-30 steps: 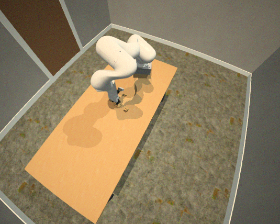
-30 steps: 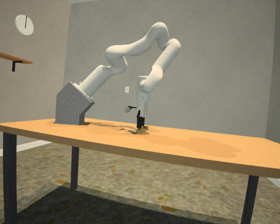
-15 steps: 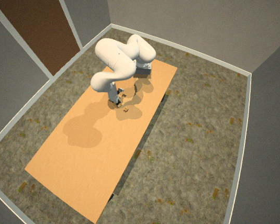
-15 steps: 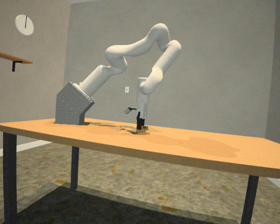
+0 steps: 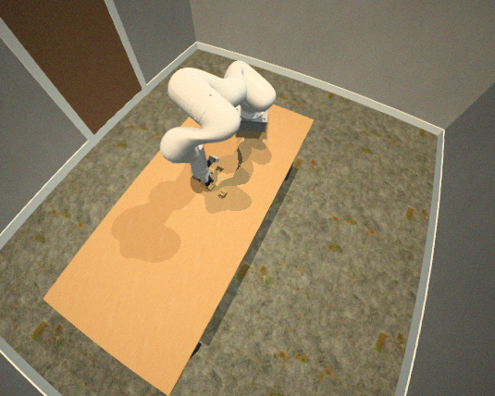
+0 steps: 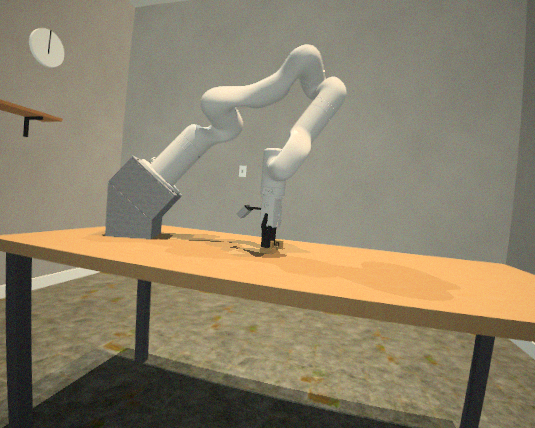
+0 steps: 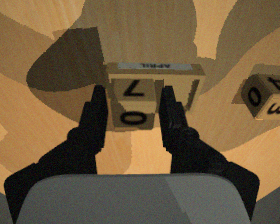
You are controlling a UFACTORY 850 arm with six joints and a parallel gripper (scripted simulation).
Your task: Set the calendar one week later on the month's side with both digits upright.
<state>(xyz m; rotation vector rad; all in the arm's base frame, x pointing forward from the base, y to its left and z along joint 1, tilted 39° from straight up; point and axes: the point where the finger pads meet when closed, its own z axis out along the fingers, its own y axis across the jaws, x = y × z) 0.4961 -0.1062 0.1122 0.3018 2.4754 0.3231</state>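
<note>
Right now my hand is 30 mm above the wooden calendar tray and 20 mm to the right of it.
</note>
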